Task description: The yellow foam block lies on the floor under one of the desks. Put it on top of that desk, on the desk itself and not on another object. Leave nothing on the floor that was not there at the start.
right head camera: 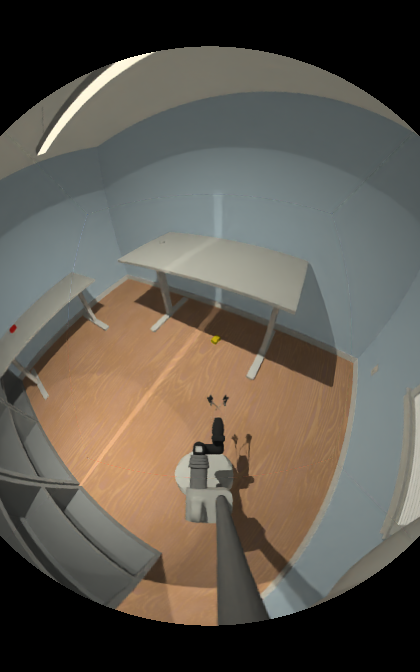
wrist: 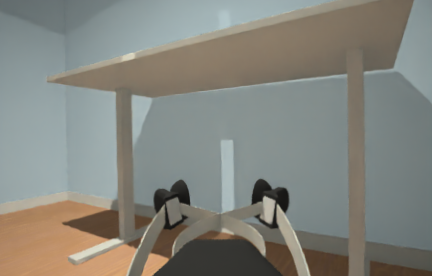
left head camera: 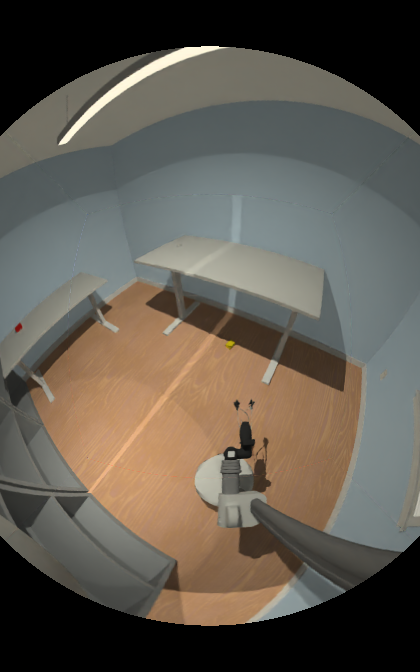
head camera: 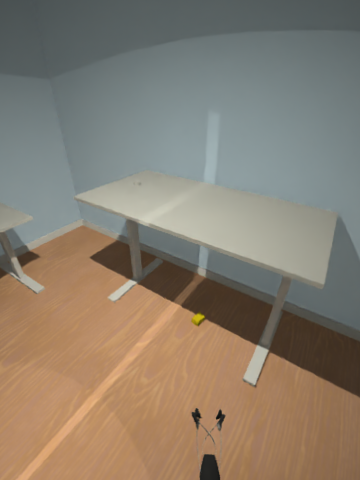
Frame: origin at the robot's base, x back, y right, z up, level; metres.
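Seen in the pictures: gripper, fingertip midpoint: (wrist: pixel 221 195) (head camera: pixel 208 408).
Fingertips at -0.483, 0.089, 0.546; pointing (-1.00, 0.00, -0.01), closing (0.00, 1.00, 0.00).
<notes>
Pixels of each thing's top centre, then the offset from my fingertips to it, as dx, dy, dz. "spot": a spot on its surface instead. Level surfaces: height alone.
- yellow foam block, top centre: (head camera: pixel 198 317) -0.855, -0.006, -0.529
- second desk, surface height: dz +0.147
- desk's right foot, surface spot: (head camera: pixel 256 367) spot: -0.481, +0.379, -0.549
The yellow foam block (head camera: pixel 198 319) (left head camera: pixel 230 344) (right head camera: pixel 215 339) lies on the wooden floor under the front edge of the white desk (head camera: pixel 240 215) (left head camera: pixel 250 270) (right head camera: pixel 235 265) (wrist: pixel 240 55), between its two legs and at the edge of its shadow. The block does not show in the wrist view. My gripper (head camera: pixel 209 416) (left head camera: pixel 244 404) (right head camera: pixel 218 399) (wrist: pixel 221 195) is open and empty. It hangs above the floor in front of the desk, short of the block. In the wrist view the desk's underside shows above the fingertips.
A second desk (head camera: pixel 11 218) (left head camera: pixel 55 305) (right head camera: pixel 47 305) stands at the left wall, with a red object (left head camera: pixel 18 327) (right head camera: pixel 13 328) on it. A small, unclear item (head camera: pixel 139 184) lies on the first desk's far left. Grey shelving (left head camera: pixel 165 565) (right head camera: pixel 150 557) stands at the lower left. The desk's right foot (head camera: pixel 256 367) reaches forward.
</notes>
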